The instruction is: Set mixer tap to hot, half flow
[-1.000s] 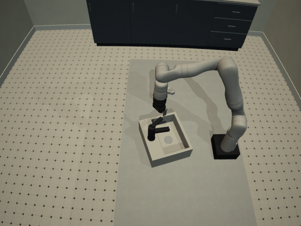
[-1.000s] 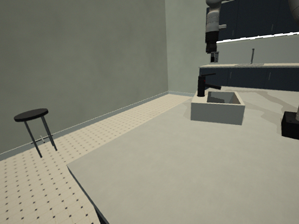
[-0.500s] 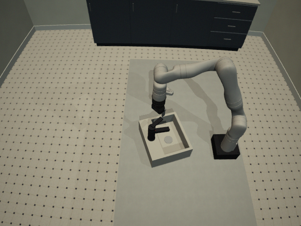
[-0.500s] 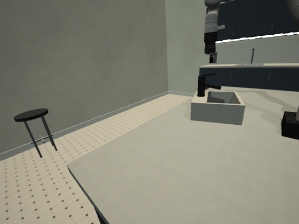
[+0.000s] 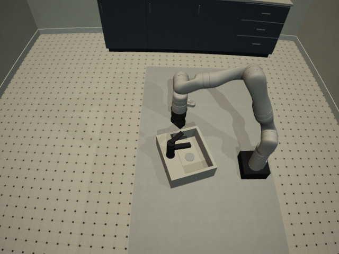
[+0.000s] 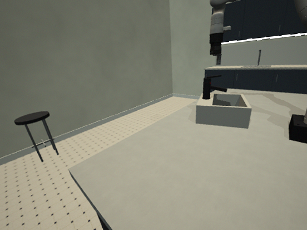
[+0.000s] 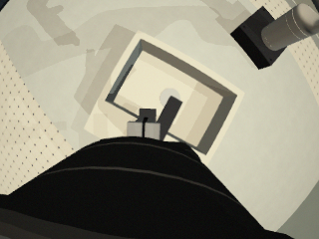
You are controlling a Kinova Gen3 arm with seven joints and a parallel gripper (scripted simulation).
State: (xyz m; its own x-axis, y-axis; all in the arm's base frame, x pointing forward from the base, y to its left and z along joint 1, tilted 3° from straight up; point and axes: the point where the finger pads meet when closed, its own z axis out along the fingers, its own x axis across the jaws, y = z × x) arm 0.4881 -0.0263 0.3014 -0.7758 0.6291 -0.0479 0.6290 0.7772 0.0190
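My hand is 2 cm short of the lever, 2 cm to the right of it and 9 cm above it. Also, from my hand: sink basin: 6 cm behind, 1 cm to the left, 32 cm below.
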